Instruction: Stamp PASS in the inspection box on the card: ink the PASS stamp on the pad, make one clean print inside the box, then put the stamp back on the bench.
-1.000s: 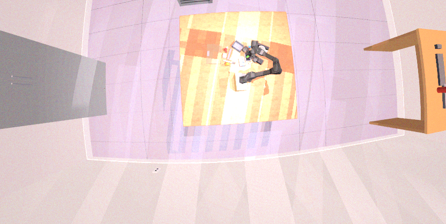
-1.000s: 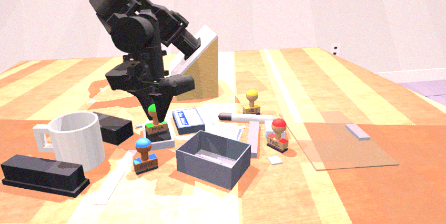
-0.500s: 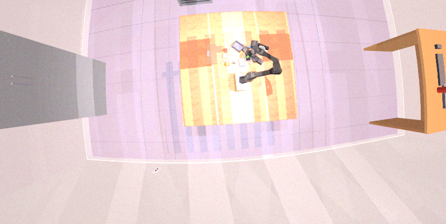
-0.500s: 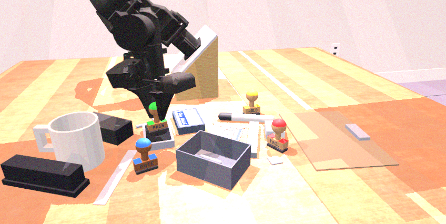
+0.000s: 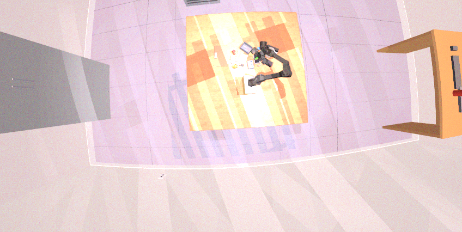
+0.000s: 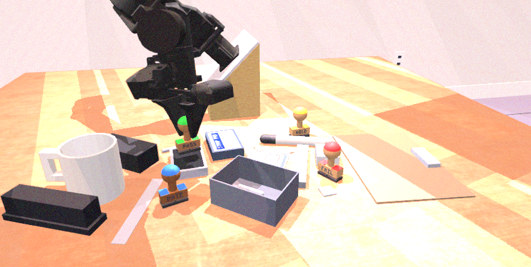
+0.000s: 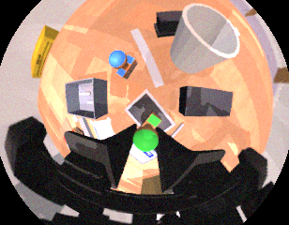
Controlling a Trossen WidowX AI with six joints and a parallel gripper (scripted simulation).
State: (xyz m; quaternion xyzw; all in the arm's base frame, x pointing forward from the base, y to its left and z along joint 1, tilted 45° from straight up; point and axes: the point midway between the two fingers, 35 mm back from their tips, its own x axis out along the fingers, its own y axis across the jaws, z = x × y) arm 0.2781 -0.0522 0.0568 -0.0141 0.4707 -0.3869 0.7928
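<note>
Now: the ink pad 5 cm below my gripper tip. Round my gripper tip: blue-labelled tin 6 cm to the left, 6 cm behind, 4 cm below; then blue date stamp 11 cm ahead, 4 cm below, 1 cm to the right; then green-knobbed pass stamp 1 cm below.
</note>
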